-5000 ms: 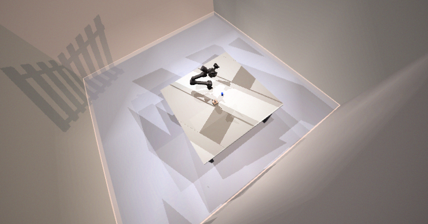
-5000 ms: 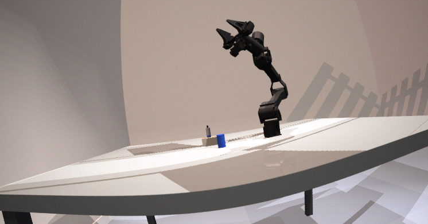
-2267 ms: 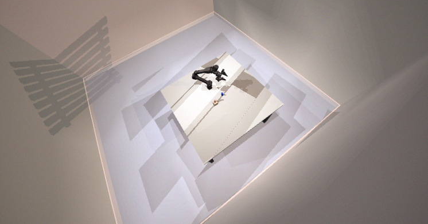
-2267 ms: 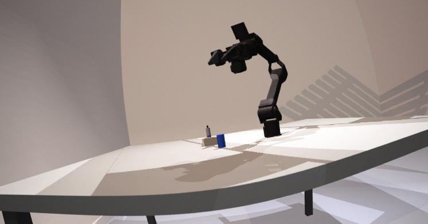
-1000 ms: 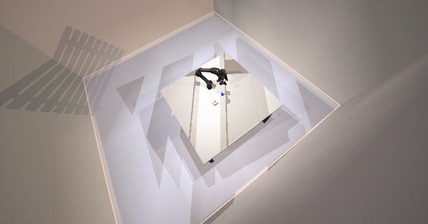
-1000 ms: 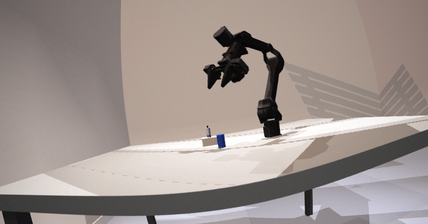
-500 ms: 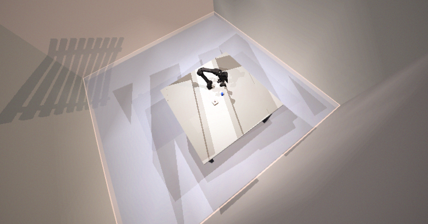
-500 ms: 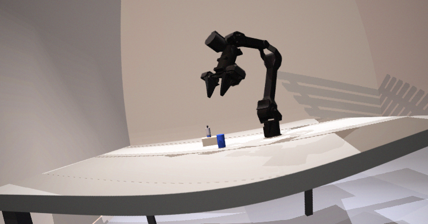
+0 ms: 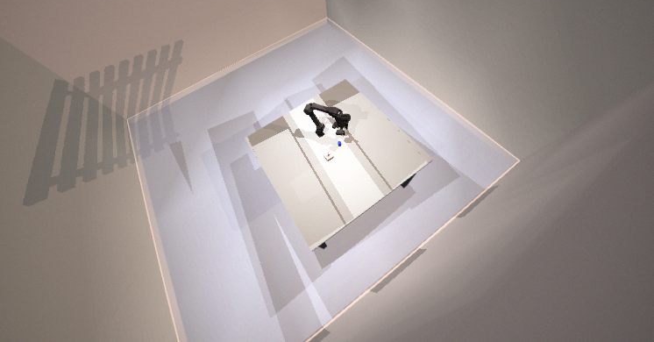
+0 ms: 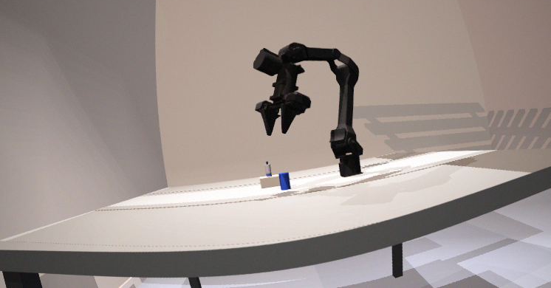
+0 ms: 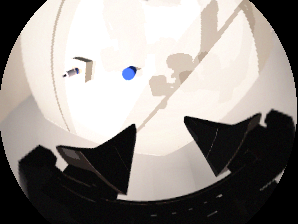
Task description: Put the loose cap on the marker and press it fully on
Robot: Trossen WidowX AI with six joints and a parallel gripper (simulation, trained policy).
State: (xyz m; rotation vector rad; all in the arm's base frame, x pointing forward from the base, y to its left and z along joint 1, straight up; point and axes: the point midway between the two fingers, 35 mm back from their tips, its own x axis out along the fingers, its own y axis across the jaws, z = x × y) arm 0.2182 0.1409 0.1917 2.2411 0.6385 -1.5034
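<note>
Now: gripper tip 130 mm above the blue cap, 70 mm to the left of it and 10 mm past it. The rest, counted from my gripper tip: tan holder block: 230 mm to the right, 140 mm below, 40 mm ahead.
</note>
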